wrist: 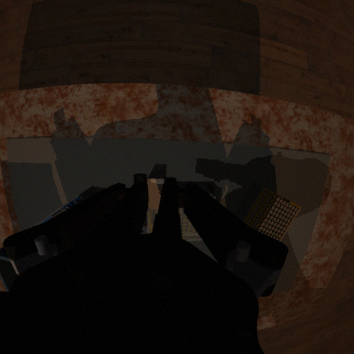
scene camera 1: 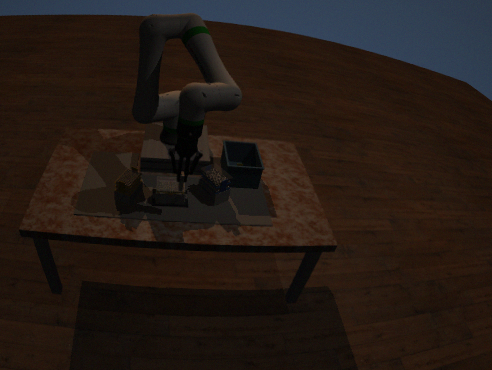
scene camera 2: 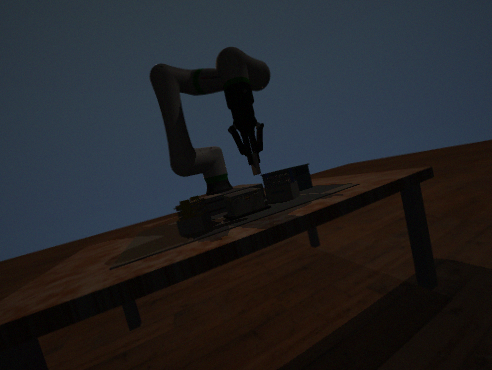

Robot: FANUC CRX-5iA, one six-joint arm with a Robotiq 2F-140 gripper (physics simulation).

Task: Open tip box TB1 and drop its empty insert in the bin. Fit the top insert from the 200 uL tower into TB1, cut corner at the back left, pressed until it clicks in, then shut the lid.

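Tip box TB1 (scene camera 1: 168, 195) (scene camera 2: 244, 200) stands at the middle of the grey mat (scene camera 1: 250, 207). Its lid looks flat on top, with no part standing up. In the wrist view the fingers hide most of it; only a pale gridded patch (wrist: 187, 225) shows. My gripper (scene camera 1: 181, 185) (scene camera 2: 256, 169) (wrist: 160, 174) is shut and empty, pointing down just above the box's back edge. A yellow tip tower (scene camera 1: 128, 186) (scene camera 2: 194, 219) (wrist: 272, 218) stands on one side of the box. A tower with blue trim (scene camera 1: 214, 185) (scene camera 2: 280, 185) stands on the other. The blue bin (scene camera 1: 242, 163) (scene camera 2: 300, 175) holds something small and yellow.
The speckled table (scene camera 1: 298, 222) (scene camera 2: 357, 191) (wrist: 105, 102) carries the mat, and the robot's base plinth (scene camera 1: 156, 153) sits behind the box. The scene is dim, with heavy shadows on the mat.
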